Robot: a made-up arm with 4 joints.
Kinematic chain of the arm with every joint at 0, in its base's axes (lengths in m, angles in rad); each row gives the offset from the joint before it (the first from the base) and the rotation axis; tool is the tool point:
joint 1: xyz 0 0 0.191 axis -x
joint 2: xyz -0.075 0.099 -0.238 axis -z
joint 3: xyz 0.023 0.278 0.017 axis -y
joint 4: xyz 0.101 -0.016 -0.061 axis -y
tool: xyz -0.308 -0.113 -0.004
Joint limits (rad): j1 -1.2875..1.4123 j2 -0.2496..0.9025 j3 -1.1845..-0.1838 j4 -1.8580..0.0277
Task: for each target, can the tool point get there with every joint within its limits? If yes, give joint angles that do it. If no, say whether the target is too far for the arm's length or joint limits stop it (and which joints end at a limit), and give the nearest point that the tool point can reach.
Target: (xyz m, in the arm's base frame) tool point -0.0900 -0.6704 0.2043
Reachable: no: joint limits stop it (at a limit: joint 1, joint 2, joint 3, joint 4) | nearest point 0.2344 -0.3076 0.1950 | short by 0.487 m
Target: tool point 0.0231 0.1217 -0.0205
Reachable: yes | joints 0.9677 0.0504 -0.5794 -1.0583
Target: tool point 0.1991 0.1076 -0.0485
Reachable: yes | joints 0.6557 0.0618 -0.8574 -1.5333
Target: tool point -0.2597 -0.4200 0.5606
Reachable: no: joint limits stop it (at a limit: joint 1, joint 2, joint 3) | nearest point -0.0944 0.0749 0.4273 | short by 0.539 m
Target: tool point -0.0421 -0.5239 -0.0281
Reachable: no: joint limits stop it (at a limit: joint 1, joint 2, joint 3, joint 4) | nearest point -0.0781 -0.1981 -0.1884 | short by 0.365 m
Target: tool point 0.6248 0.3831 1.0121
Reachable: no: too far | nearest point 0.1990 0.2746 0.4471 | short by 0.716 m
